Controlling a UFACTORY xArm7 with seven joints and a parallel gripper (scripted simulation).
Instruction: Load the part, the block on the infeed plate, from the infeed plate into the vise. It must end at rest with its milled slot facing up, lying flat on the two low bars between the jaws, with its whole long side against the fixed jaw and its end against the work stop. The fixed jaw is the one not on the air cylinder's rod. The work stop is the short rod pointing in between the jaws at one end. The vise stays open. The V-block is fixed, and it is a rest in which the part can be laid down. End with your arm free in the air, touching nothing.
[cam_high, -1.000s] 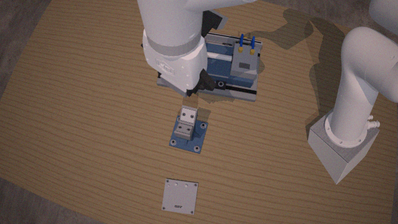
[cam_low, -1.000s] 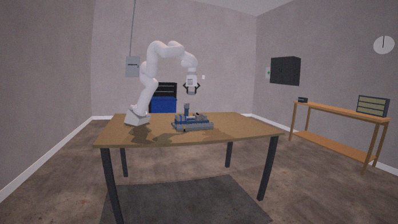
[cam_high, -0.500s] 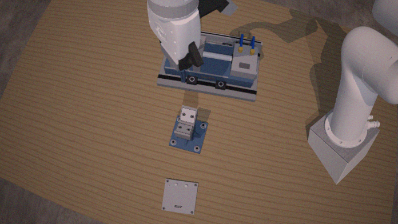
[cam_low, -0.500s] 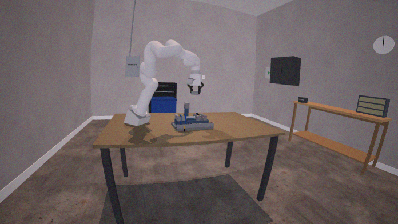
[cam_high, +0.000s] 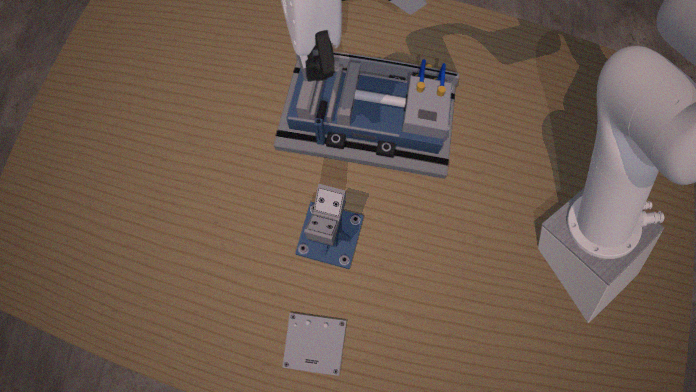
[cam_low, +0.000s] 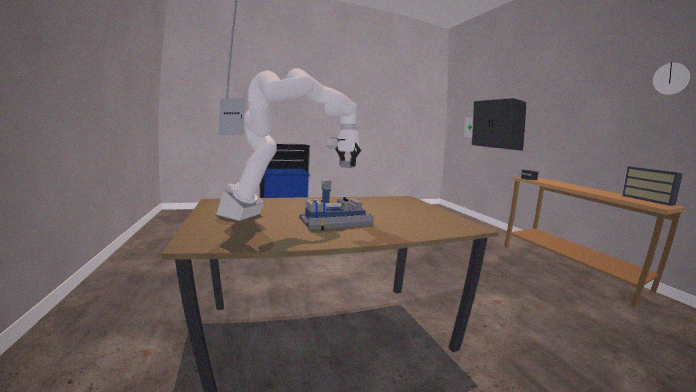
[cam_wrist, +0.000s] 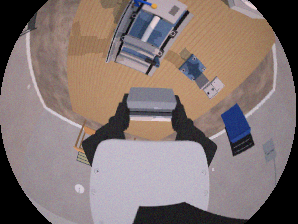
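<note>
The fixed jaw lies 19 cm below my hand, 6 cm to the right of it and 2 cm ahead of it. From my hand the other things lie so: part: right at my hand; then work stop: 18 cm below, 1 cm to the right; then moving jaw: 19 cm below, 5 cm to the right, 4 cm behind.
</note>
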